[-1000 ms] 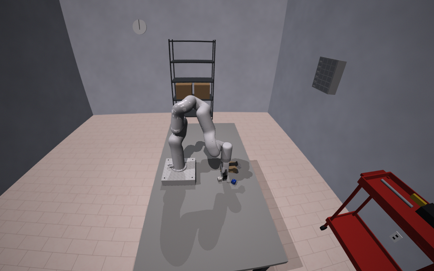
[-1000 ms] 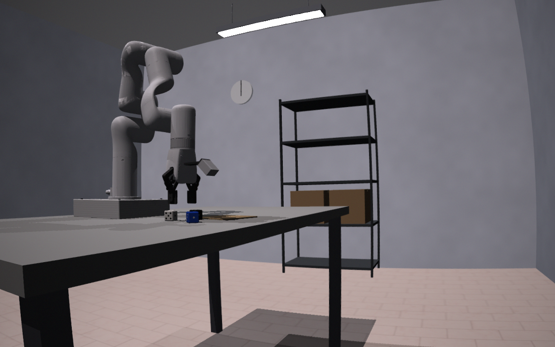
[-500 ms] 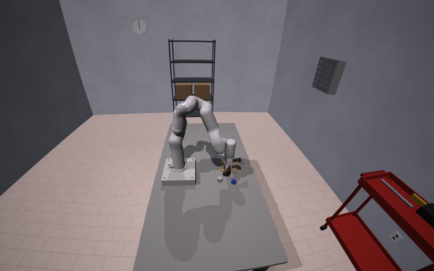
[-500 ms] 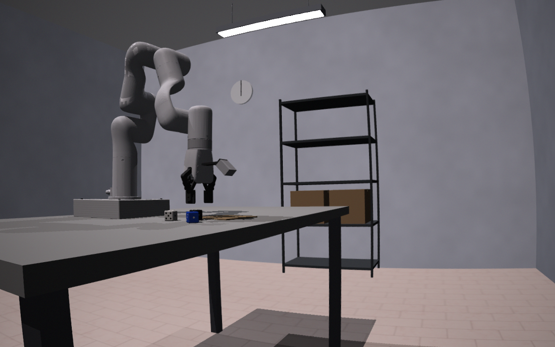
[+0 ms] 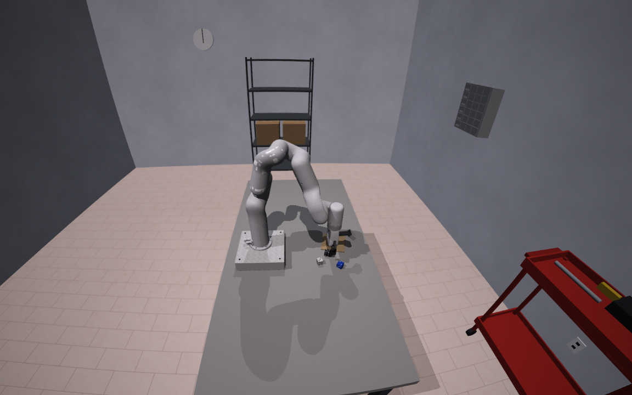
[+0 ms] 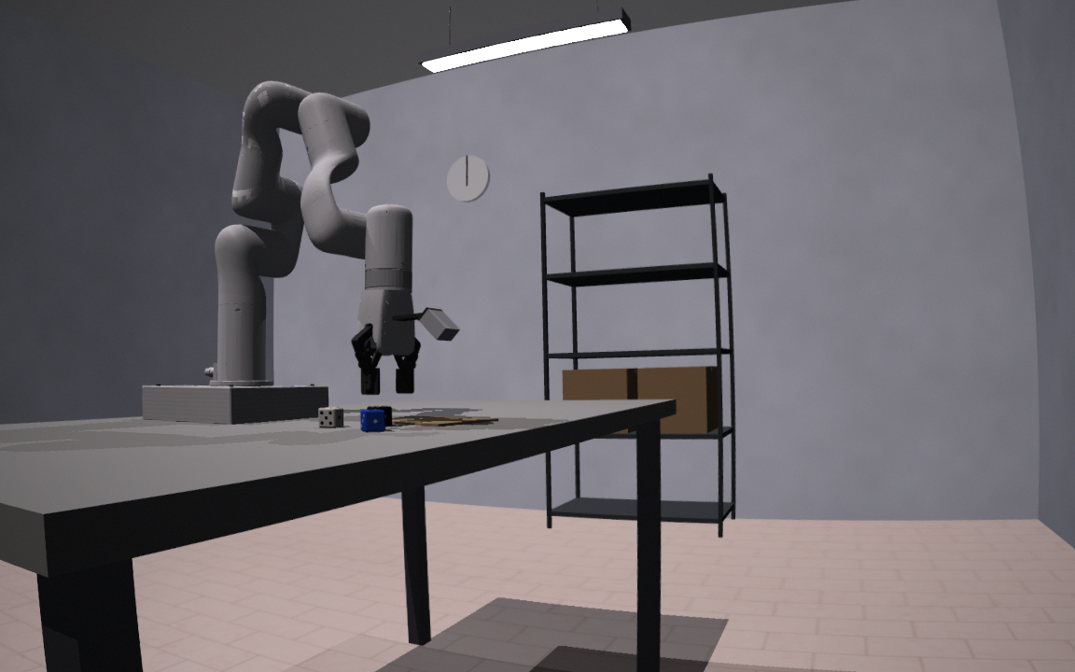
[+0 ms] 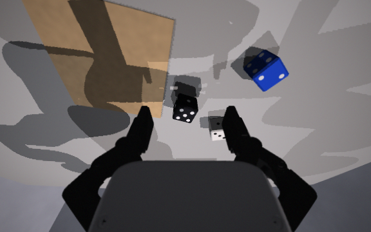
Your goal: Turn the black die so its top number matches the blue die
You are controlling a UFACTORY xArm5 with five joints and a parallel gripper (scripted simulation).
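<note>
Right now my hand is 40 mm above the black die, 20 mm past it and 10 mm to the right of it. The rest, counted from my hand: blue die: 100 mm to the right, 40 mm below, 20 mm ahead; then white die: 80 mm behind, 50 mm to the right, 40 mm below; then tan mat: 90 mm to the left, 60 mm below, 50 mm ahead.
</note>
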